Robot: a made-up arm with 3 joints. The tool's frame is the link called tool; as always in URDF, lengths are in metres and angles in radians.
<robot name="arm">
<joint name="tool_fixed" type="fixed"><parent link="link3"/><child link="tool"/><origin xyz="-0.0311 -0.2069 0.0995" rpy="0 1.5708 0"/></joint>
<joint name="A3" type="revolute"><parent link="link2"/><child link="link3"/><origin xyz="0.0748 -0.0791 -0.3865" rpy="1.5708 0 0"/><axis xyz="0 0 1"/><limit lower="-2.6" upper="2.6"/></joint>
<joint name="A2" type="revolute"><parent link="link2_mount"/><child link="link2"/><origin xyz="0.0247 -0.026 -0.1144" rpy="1.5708 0 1.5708"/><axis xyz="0 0 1"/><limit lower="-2.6" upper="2.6"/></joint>
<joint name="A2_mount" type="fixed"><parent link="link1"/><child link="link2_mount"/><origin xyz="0.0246 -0.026 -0.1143" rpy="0 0 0"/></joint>
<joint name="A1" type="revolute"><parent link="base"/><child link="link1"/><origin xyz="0 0 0.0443" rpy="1.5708 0 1.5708"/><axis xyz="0 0 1"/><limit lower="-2.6" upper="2.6"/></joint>
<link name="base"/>
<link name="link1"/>
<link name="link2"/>
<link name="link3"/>
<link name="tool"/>
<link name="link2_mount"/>
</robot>
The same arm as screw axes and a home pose.
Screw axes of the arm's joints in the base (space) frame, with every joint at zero. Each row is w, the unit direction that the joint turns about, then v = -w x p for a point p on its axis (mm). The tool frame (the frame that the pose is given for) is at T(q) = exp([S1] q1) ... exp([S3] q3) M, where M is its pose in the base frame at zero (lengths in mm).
S1 = (1, 0, 0, 0, 44.3, 0)
S2 = (0, 1, 0, 7.7, 0, -228.7)
S3 = (-1, 0, 0, 0, -67.1, -337.2)
M: xyz -407.3 -544.1 36 (mm) rpy 0 0 0 (rad, as in URDF)
Joint limits (rad, base to tool): -2.6..2.6 -2.6..2.6 -2.6..2.6

